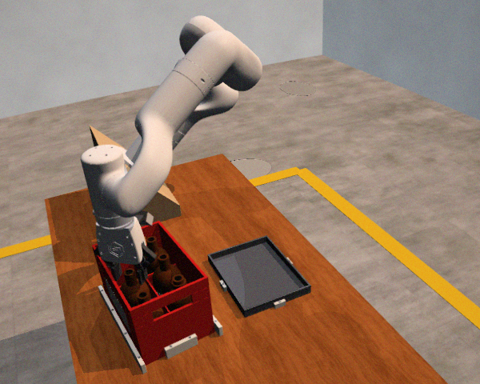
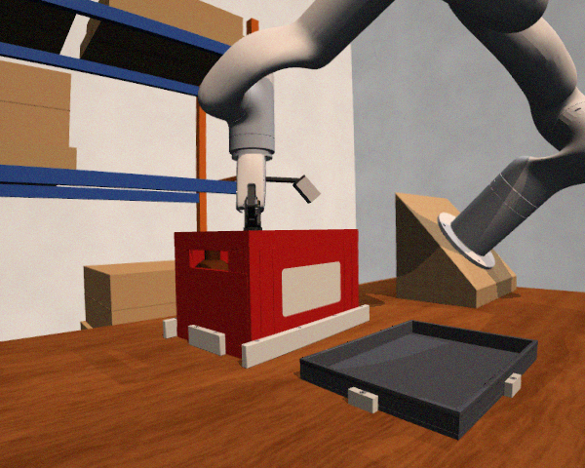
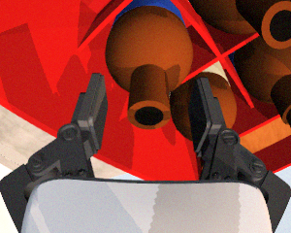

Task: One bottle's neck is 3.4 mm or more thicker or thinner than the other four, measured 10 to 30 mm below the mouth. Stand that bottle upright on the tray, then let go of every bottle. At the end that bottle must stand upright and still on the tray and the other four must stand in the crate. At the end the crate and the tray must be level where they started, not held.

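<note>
Right now my hand is 70 mm above the red crate and 50 mm to the right of it. The rest, counted from my hand: dark grey tray: 330 mm to the left, 150 mm below, 30 mm ahead; brown bottle: 90 mm ahead, 70 mm below.
</note>
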